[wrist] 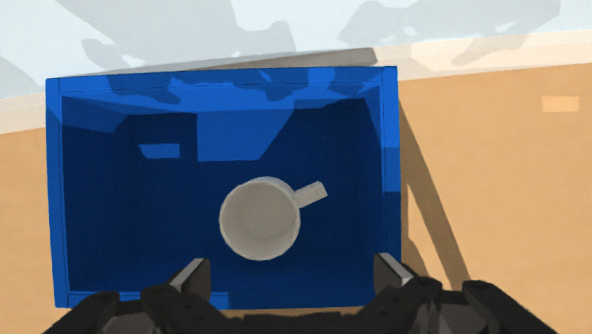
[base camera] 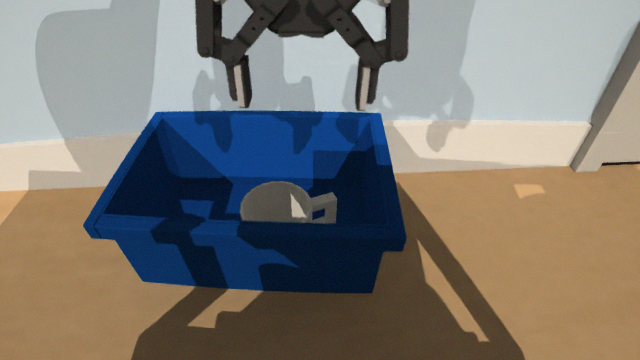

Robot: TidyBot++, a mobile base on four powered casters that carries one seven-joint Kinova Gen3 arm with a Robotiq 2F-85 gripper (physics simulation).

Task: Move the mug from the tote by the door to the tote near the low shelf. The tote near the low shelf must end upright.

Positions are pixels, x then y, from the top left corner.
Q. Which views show the mug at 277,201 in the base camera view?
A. The wrist view and the base camera view: all of them.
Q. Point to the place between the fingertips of my gripper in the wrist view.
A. At 292,274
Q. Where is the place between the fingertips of my gripper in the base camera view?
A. At 302,104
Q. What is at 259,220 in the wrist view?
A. A mug.
